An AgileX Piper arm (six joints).
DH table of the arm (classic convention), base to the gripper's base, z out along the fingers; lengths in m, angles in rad. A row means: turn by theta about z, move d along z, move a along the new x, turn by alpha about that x. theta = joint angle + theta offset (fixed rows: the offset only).
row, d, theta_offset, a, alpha
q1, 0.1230, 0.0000, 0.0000, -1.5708
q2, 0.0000, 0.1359, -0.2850, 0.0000
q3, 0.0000, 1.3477, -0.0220, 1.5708
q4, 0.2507, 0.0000, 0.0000, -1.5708
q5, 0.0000, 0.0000, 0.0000, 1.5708
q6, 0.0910, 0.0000, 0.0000, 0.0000
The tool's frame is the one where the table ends.
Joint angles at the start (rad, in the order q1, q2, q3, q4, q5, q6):
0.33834, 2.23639, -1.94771, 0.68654, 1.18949, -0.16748
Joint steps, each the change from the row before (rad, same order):
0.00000, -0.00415, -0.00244, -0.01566, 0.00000, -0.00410
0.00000, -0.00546, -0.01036, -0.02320, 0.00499, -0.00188
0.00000, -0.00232, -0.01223, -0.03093, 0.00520, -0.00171
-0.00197, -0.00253, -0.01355, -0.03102, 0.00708, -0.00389
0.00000, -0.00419, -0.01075, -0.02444, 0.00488, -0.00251
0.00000, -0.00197, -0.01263, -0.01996, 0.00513, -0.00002
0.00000, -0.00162, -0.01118, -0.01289, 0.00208, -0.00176
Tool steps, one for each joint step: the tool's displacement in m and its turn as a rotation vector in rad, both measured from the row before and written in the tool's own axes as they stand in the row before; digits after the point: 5 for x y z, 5 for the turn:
-0.00014, 0.00027, -0.00209, 0.01367, -0.00286, -0.01377
-0.00079, 0.00126, -0.00416, 0.01899, -0.00432, -0.01946
-0.00097, -0.00007, -0.00334, 0.02640, -0.00199, -0.02101
-0.00117, -0.00073, -0.00425, 0.02685, -0.00259, -0.02192
-0.00091, 0.00049, -0.00396, 0.02104, -0.00396, -0.01874
-0.00122, 0.00046, -0.00346, 0.01709, -0.00429, -0.01415
-0.00137, 0.00067, -0.00305, 0.01130, -0.00700, -0.01234

